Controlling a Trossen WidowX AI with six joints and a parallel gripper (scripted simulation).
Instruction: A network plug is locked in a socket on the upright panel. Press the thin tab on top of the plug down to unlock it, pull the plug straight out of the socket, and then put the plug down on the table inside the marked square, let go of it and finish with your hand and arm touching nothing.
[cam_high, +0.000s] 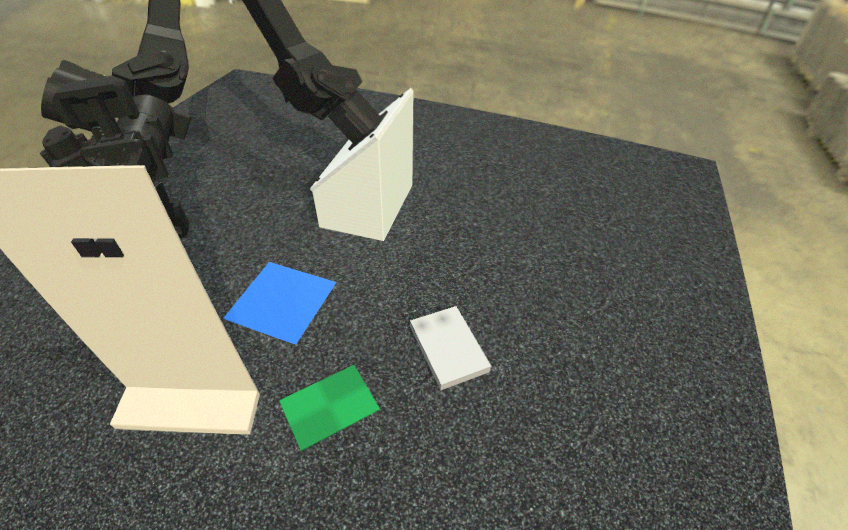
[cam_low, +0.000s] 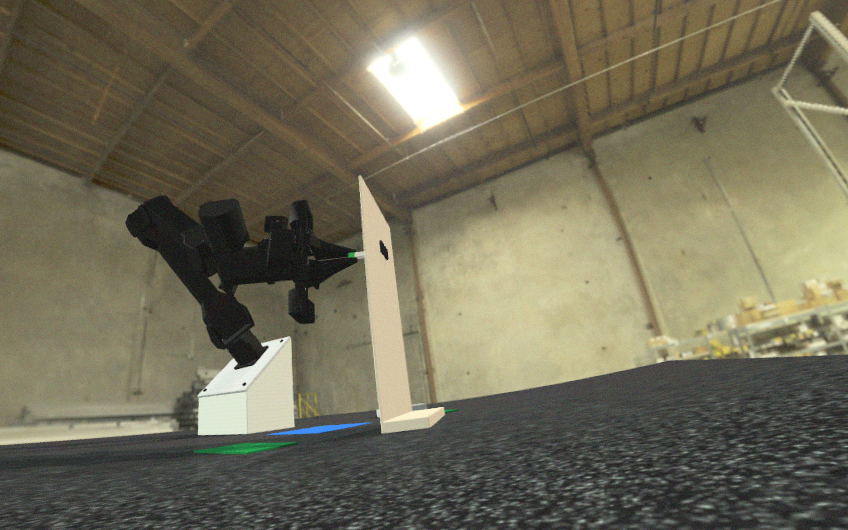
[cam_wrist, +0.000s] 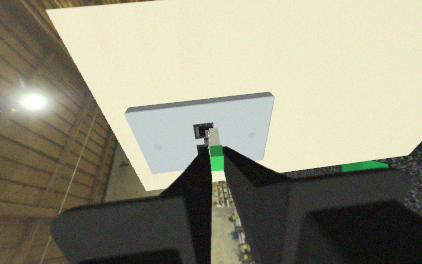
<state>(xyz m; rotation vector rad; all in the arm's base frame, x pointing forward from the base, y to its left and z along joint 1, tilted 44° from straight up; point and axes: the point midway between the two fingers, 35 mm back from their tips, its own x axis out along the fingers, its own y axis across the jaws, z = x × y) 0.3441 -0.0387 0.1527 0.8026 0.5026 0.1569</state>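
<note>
Now: the blue square 130 mm behind my gripper tip, 50 mm to the left of it and 250 mm below it. Also, from my gripper tip: network plug (10 mm ahead); then panel (40 mm ahead, 20 mm to the left, 100 mm below).
</note>
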